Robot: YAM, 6 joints.
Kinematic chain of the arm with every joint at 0, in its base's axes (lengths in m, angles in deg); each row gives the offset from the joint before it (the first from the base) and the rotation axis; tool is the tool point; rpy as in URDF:
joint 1: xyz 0 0 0.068 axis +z
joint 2: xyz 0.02 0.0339 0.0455 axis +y
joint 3: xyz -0.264 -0.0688 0 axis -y
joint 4: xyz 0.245 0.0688 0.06 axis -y
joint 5: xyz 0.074 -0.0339 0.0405 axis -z
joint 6: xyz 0.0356 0 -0.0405 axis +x
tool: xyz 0 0 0 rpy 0 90 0
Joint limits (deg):
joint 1: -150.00..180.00
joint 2: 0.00..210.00
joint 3: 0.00..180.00
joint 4: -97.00..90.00
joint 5: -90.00..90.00
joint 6: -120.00..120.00
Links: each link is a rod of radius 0.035 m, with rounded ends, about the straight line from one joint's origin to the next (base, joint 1, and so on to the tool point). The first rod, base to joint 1, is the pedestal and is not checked.
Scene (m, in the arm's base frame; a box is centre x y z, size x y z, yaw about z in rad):
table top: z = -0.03
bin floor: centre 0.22 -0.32 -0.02 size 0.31 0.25 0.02 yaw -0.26
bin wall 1: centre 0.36 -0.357 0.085 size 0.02 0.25 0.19 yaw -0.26
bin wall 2: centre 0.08 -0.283 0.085 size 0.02 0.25 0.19 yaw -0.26
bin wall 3: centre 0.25 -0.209 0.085 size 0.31 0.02 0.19 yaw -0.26
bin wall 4: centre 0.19 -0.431 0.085 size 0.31 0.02 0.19 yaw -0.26
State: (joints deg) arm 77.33 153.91 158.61 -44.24 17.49 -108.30
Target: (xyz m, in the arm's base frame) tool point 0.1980 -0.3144 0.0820
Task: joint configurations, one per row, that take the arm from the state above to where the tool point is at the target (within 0.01 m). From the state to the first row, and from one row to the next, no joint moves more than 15 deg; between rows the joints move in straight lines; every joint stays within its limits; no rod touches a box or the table.
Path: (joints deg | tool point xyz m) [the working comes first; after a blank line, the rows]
Joints at the target: -55.38 136.84 93.36 -81.27 26.17 -108.30
Straight joint move there: touches bin wall 1, bin wall 3.

1: 62.59 149.18 152.99 -48.54 18.56 -108.30 | 0.2696 0.4952 0.2491
2: 47.86 144.46 147.37 -52.83 19.64 -108.30 | 0.3750 0.3966 0.2570
3: 33.12 139.73 141.75 -57.13 20.71 -108.30 | 0.4470 0.2766 0.2647
4: 18.39 135.00 136.13 -61.42 21.79 -108.30 | 0.4820 0.1463 0.2720
5: 3.65 130.28 130.51 -65.72 22.86 -108.30 | 0.4797 0.0167 0.2787
6: -11.08 125.55 124.90 -70.02 23.94 -108.30 | 0.4432 -0.1015 0.2850
7: -25.82 120.82 119.28 -74.31 25.01 -108.30 | 0.3785 -0.1999 0.2906
8: -40.56 116.09 113.66 -78.61 26.09 -108.30 | 0.2937 -0.2719 0.2955
9: -55.29 111.37 108.04 -82.91 27.16 -108.30 | 0.1980 -0.3144 0.2996
10: -55.33 124.10 100.70 -82.09 26.66 -108.30 | 0.2078 -0.3285 0.1879
11: -55.38 136.84 93.36 -81.27 26.17 -108.30 | 0.1980 -0.3144 0.0820

